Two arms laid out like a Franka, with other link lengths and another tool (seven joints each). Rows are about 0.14 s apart.
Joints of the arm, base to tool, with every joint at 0 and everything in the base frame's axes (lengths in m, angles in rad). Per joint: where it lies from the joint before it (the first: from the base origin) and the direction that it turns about. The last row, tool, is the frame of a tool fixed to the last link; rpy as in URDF.
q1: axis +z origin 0 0 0.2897
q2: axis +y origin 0 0 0
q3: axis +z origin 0 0 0.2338
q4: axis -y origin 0.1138 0 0
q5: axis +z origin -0.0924 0 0.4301
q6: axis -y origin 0 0 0
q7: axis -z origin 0.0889 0 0
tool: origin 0.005 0.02 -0.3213 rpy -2.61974 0 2.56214
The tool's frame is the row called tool.
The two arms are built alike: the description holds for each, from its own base.
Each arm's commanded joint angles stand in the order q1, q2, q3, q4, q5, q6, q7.
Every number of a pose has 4 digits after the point.
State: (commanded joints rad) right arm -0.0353 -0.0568 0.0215 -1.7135 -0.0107 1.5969 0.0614; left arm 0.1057 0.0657 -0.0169 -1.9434 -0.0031 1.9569 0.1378
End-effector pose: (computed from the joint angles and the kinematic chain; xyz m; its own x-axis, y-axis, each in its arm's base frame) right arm 0.6127 0.0077 0.2581 -0.7924 0.6087 0.0408 0.4964 0.6822 -0.5368; left arm 0.6331 0.0746 0.0907 -0.8087 0.5870 0.0367 0.4822 0.6975 -0.5301
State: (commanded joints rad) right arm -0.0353 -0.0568 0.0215 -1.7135 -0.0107 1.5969 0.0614; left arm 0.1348 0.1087 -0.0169 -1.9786 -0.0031 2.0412 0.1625
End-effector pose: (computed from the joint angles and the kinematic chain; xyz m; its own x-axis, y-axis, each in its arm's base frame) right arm 0.6127 0.0077 0.2581 -0.7924 0.6087 0.0408 0.4964 0.6822 -0.5368; left arm 0.6337 0.0930 0.0522 -0.8117 0.5832 0.0309 0.4823 0.6991 -0.5278
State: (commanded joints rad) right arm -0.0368 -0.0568 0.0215 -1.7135 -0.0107 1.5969 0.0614; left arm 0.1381 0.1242 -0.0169 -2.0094 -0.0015 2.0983 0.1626
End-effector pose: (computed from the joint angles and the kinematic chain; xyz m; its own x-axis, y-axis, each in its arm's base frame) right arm 0.6127 0.0068 0.2581 -0.7914 0.6099 0.0408 0.4974 0.6815 -0.5368; left arm 0.6337 0.0954 0.0317 -0.8135 0.5811 0.0237 0.4860 0.7017 -0.5210
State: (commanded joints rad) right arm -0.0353 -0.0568 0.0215 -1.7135 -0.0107 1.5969 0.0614; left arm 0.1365 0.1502 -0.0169 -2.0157 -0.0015 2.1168 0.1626
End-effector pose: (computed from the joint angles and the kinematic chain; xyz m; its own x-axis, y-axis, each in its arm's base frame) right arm 0.6127 0.0077 0.2581 -0.7924 0.6087 0.0408 0.4964 0.6822 -0.5368; left arm 0.6299 0.0938 0.0135 -0.8122 0.5824 0.0336 0.4800 0.6998 -0.5290
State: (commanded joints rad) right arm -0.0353 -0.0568 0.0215 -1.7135 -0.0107 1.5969 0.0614; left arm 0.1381 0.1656 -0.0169 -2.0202 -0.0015 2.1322 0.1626
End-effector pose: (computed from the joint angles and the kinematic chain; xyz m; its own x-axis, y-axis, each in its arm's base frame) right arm 0.6127 0.0077 0.2581 -0.7924 0.6087 0.0408 0.4964 0.6822 -0.5368; left arm 0.6283 0.0946 0.0028 -0.8130 0.5811 0.0368 0.4765 0.7002 -0.5317
